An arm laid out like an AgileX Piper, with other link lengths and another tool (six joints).
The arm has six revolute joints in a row. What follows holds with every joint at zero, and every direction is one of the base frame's.
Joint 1 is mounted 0.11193 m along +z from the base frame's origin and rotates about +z.
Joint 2 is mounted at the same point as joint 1 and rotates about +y.
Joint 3 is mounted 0.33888 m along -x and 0.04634 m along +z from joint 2 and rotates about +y.
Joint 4 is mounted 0.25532 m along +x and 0.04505 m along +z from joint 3 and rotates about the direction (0.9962, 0, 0.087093).
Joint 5 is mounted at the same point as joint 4 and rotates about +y.
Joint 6 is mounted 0.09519 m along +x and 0.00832 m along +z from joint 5 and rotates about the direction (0.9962, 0, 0.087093).
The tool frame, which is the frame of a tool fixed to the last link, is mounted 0.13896 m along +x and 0.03 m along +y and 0.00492 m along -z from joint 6; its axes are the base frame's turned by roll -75.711, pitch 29.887 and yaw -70.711 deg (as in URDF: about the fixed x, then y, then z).
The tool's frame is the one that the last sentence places.
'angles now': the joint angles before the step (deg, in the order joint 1, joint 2, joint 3, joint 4, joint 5, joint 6). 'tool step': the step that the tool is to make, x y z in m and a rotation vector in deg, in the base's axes. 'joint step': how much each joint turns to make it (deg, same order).
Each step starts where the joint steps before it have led.
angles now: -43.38 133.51 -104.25 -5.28 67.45 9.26
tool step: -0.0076 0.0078 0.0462 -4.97 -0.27 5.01
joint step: 1.84 -7.39 3.99 -3.78 -0.35 -1.69
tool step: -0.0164 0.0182 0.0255 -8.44 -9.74 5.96
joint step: -0.01 -14.06 20.98 -0.94 -20.44 -2.56
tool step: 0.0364 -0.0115 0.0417 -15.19 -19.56 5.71
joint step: 0.01 -8.63 13.94 -1.44 -30.56 -0.12
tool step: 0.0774 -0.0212 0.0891 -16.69 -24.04 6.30
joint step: 1.12 0.39 0.28 -0.25 -30.37 0.02
